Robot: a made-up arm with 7 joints.
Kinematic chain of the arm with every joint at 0, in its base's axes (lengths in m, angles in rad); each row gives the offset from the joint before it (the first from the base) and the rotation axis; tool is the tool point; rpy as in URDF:
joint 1: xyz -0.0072 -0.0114 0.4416 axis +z
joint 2: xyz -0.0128 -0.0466 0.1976 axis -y
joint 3: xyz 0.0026 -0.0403 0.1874 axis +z
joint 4: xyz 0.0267 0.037 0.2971 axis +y
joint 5: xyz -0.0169 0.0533 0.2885 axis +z
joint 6: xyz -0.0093 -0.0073 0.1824 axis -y
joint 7: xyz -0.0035 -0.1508 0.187 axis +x
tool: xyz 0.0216 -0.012 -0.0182 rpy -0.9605 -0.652 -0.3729
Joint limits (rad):
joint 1: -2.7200..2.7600
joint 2: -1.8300..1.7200
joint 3: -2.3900..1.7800
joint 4: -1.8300..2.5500
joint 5: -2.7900..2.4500
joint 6: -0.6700..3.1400
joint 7: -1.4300..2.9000
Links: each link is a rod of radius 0.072 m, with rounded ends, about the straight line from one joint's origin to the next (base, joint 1, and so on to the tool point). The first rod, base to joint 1, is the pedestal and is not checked.
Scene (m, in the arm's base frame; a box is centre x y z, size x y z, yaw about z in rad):
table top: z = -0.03
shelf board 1: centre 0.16 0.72 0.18 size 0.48 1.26 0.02 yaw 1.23
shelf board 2: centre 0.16 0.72 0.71 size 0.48 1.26 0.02 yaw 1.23
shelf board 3: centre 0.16 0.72 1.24 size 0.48 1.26 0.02 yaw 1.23
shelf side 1: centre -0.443 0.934 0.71 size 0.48 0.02 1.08 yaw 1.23
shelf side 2: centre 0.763 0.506 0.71 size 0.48 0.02 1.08 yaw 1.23
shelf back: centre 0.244 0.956 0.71 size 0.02 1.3 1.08 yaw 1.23
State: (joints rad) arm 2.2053 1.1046 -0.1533 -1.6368 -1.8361 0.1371 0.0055
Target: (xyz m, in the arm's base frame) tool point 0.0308 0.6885 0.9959
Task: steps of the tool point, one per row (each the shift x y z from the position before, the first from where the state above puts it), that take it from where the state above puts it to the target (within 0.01 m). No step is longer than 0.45 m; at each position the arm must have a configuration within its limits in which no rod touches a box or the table.
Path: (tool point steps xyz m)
1: -0.2514 -0.1432 0.2218
2: -0.2882 0.0719 0.2505
3: -0.1973 0.2829 0.2187
4: -0.0026 0.4016 0.1337
5: 0.2205 0.3745 0.0180
6: 0.3797 0.2093 -0.0976

